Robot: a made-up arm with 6 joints.
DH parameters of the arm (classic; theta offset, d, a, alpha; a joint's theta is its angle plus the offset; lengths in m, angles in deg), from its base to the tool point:
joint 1: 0 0.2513 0 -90
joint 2: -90 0 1.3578 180
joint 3: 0 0 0 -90
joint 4: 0 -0.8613 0 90
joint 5: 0 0.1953 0 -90
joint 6: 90 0 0 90
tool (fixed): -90 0 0 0
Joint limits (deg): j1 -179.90..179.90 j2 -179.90..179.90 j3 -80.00..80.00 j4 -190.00..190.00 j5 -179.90..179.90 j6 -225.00..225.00
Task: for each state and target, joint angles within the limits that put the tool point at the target. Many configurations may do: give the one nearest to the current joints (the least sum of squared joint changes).
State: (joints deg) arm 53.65 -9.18 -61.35 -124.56 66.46 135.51
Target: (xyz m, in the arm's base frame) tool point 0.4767 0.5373 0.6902
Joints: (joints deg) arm 39.74 19.70 -42.89 -123.73 66.46 135.51
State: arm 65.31 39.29 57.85 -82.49 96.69 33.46
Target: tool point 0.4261 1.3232 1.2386
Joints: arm 72.95 23.67 19.51 -84.33 96.69 33.46
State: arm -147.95 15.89 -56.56 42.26 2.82 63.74
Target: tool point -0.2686 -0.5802 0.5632
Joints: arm -104.02 29.11 -73.16 52.06 2.82 63.74
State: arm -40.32 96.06 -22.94 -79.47 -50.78 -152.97
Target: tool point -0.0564 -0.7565 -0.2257
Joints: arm -88.92 82.58 -37.66 -68.80 -50.78 -152.97
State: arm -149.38 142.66 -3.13 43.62 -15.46 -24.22
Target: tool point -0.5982 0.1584 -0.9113
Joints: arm -179.44 114.88 -29.16 32.74 -15.46 -24.22
